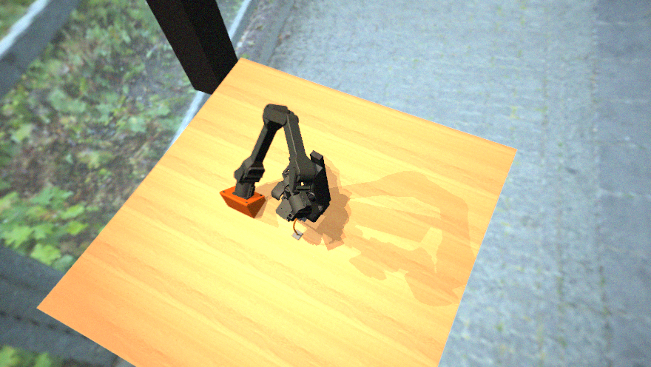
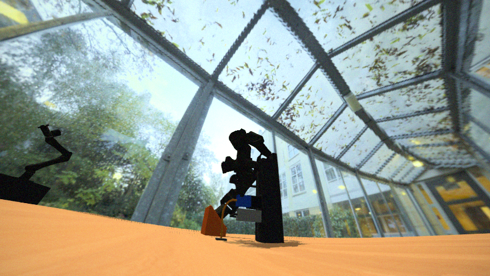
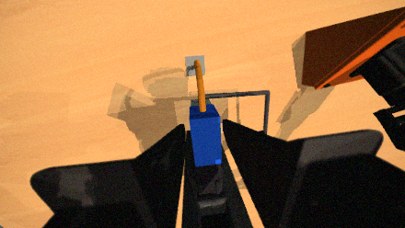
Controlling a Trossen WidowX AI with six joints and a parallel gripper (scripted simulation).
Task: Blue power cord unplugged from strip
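Right now the blue plug is 30 mm to the left of my gripper tip. From my gripper tip the other things lie so: black power strip: 20 mm ahead, 100 mm to the left, 20 mm above.
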